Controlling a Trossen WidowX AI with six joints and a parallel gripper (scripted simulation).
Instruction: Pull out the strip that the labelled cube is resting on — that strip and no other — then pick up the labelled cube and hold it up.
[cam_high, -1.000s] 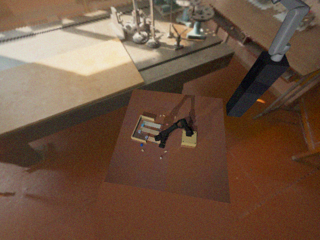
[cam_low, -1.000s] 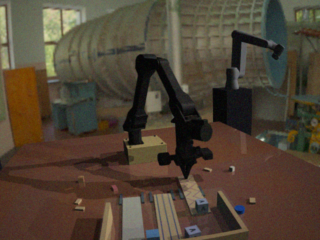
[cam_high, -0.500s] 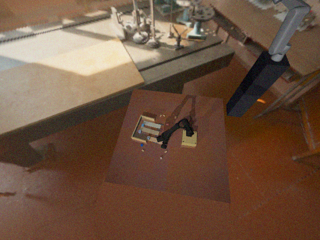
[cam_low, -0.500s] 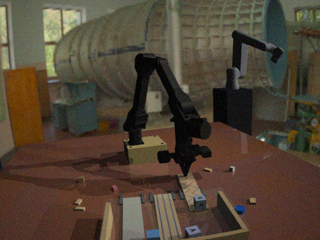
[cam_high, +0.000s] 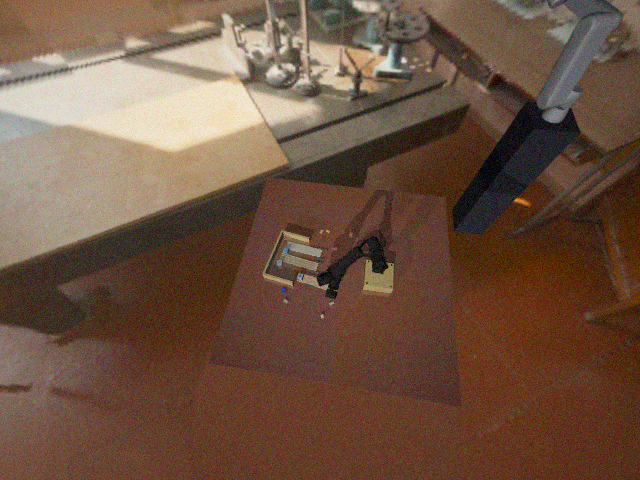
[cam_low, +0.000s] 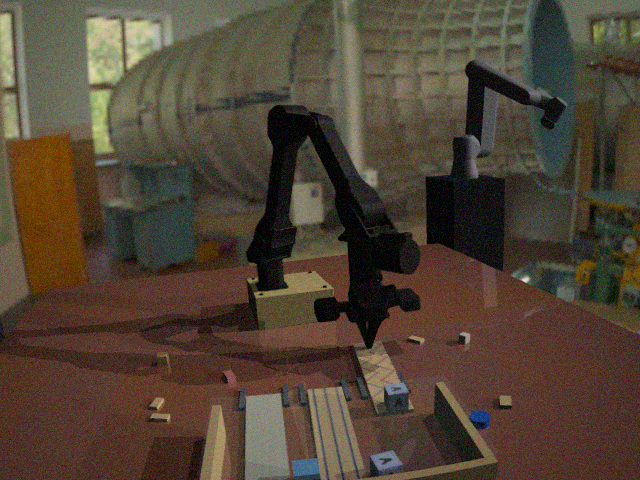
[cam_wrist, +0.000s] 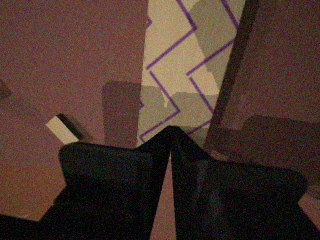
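The zigzag strip is 100 mm ahead of my gripper tip and 20 mm to the right of it. Round my gripper tip: blue disc: 290 mm ahead, 60 mm to the left.
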